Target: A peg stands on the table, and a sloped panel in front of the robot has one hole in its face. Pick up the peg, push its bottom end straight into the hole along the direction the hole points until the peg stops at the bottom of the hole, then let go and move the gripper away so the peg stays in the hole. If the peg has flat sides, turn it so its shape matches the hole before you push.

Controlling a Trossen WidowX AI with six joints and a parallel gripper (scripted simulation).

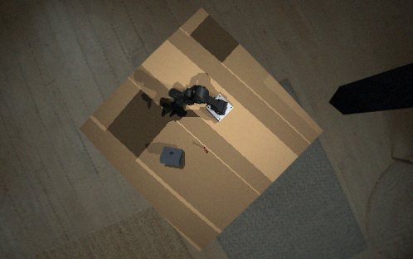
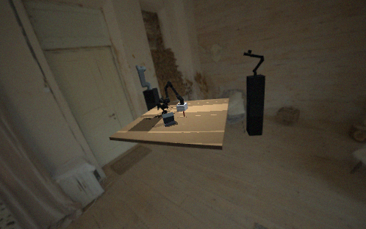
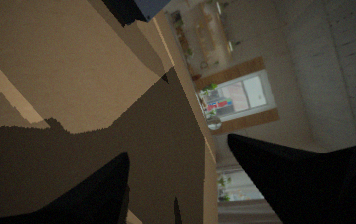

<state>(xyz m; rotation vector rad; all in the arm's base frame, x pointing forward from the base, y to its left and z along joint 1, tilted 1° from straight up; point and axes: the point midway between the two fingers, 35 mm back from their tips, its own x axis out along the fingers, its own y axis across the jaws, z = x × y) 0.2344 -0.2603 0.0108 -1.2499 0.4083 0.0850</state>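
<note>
Right now my gripper tip is 34 cm to the right of the red peg, 2 cm short of it and 2 cm above it. The rest, counted from my gripper tip: sloped panel 19 cm to the left, 19 cm ahead.
</note>
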